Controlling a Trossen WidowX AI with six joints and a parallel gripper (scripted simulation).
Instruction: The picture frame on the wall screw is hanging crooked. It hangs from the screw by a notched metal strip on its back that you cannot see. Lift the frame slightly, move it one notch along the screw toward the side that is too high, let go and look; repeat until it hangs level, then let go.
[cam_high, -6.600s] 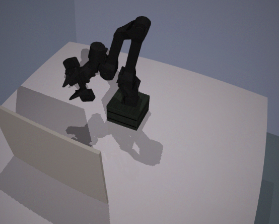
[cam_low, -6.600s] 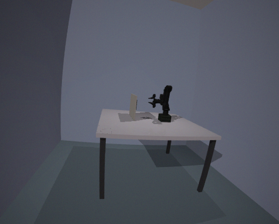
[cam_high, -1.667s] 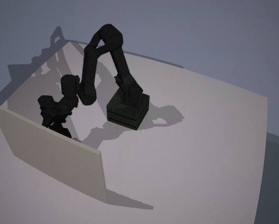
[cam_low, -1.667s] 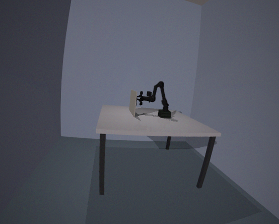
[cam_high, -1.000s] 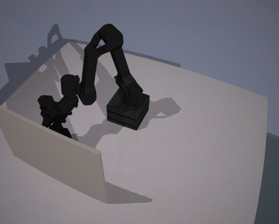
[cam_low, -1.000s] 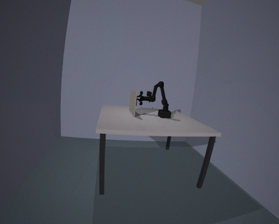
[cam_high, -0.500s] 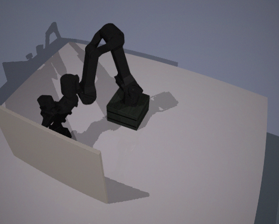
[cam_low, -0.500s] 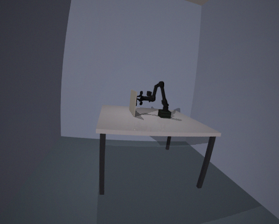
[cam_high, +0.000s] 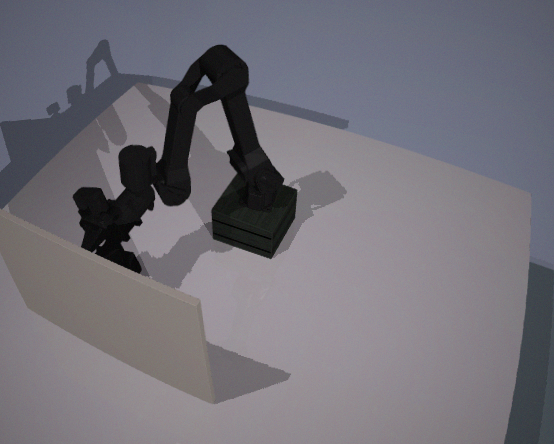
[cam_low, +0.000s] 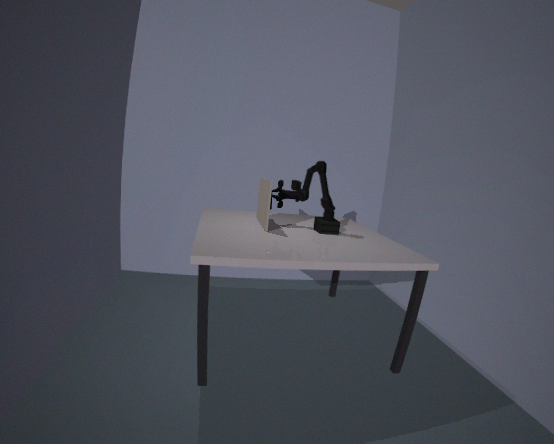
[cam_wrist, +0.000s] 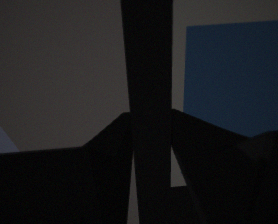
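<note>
Right now my gripper tip is 1 cm short of the picture frame, 2 cm to the right of it and 5 cm above it. The rest, counted from my gripper tip: wall panel (2 cm ahead, 2 cm to the left, 6 cm below).
</note>
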